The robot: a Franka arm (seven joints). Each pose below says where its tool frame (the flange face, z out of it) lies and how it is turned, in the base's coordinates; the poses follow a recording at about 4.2 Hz.
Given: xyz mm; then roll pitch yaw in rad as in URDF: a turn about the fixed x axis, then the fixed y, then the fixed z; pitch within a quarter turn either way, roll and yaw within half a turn.
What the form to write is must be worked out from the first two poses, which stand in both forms.
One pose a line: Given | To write
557 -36 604 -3.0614 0.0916 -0.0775 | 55.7 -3.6 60.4 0.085 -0.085 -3.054
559 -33 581 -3.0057 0.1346 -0.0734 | 55.9 -3.3 58.1 0.092 -0.123 -2.995
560 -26 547 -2.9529 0.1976 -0.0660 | 56.0 -2.6 54.7 0.103 -0.181 -2.937
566 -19 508 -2.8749 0.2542 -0.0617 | 56.6 -1.9 50.8 0.129 -0.228 -2.852
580 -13 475 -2.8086 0.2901 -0.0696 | 58.0 -1.3 47.5 0.165 -0.250 -2.778
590 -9 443 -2.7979 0.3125 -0.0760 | 59.0 -0.9 44.3 0.182 -0.266 -2.761
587 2 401 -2.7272 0.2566 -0.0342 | 58.7 0.2 40.1 0.137 -0.220 -2.708
